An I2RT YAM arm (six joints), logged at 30 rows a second.
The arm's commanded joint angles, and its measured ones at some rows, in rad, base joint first. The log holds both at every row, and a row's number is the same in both.
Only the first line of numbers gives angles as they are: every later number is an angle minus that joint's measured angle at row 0.
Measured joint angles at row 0:
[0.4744 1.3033 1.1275 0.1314 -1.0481 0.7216]
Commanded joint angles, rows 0 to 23:
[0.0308 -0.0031 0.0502 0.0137 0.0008 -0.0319]
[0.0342 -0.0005 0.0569 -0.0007 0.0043 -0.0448]
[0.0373 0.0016 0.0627 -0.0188 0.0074 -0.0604]
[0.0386 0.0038 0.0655 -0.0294 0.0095 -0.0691]
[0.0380 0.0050 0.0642 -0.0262 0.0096 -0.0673]
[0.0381 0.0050 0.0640 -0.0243 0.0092 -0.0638]
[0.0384 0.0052 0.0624 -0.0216 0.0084 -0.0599]
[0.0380 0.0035 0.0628 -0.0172 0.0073 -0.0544]
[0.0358 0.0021 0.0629 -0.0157 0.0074 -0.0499]
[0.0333 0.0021 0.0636 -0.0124 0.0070 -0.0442]
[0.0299 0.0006 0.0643 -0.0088 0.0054 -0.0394]
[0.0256 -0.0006 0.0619 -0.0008 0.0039 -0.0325]
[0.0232 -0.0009 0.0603 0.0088 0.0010 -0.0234]
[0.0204 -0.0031 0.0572 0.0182 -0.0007 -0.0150]
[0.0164 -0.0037 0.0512 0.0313 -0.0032 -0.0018]
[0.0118 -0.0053 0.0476 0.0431 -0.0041 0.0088]
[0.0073 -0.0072 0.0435 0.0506 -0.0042 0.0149]
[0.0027 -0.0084 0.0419 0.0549 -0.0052 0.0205]
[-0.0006 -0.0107 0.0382 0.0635 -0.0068 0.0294]
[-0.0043 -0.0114 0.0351 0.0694 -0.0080 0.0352]
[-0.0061 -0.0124 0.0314 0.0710 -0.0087 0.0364]
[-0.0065 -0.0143 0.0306 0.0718 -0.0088 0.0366]
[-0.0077 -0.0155 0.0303 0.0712 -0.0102 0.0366]
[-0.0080 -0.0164 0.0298 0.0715 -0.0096 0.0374]
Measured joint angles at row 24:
[0.0000 0.0004 0.0076 0.0099 0.0030 0.0160]
